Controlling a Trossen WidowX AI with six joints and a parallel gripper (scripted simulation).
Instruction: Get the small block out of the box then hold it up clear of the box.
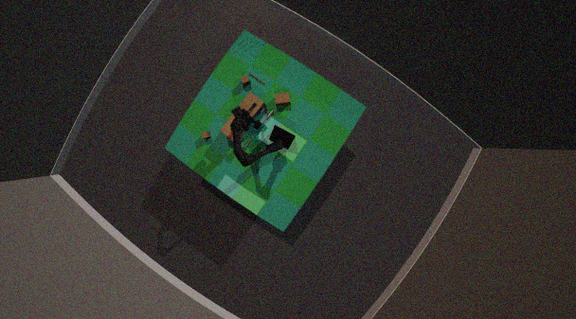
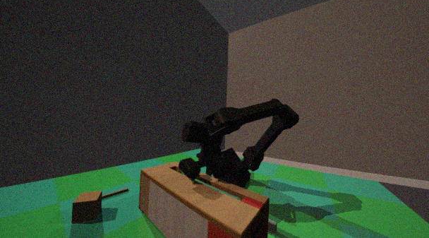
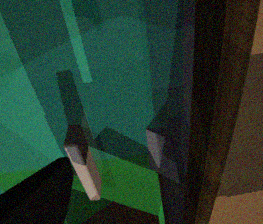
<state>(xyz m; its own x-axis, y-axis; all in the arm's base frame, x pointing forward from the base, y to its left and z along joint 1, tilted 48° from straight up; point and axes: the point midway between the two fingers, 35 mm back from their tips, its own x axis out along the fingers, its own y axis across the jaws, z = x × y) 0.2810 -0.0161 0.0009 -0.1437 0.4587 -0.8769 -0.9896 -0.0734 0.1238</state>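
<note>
Right now my gripper tip is 60 mm short of the orange block and 20 mm to the left of it. Also, from my gripper tip: thin stick 290 mm to the right, 210 mm ahead, 80 mm below.
</note>
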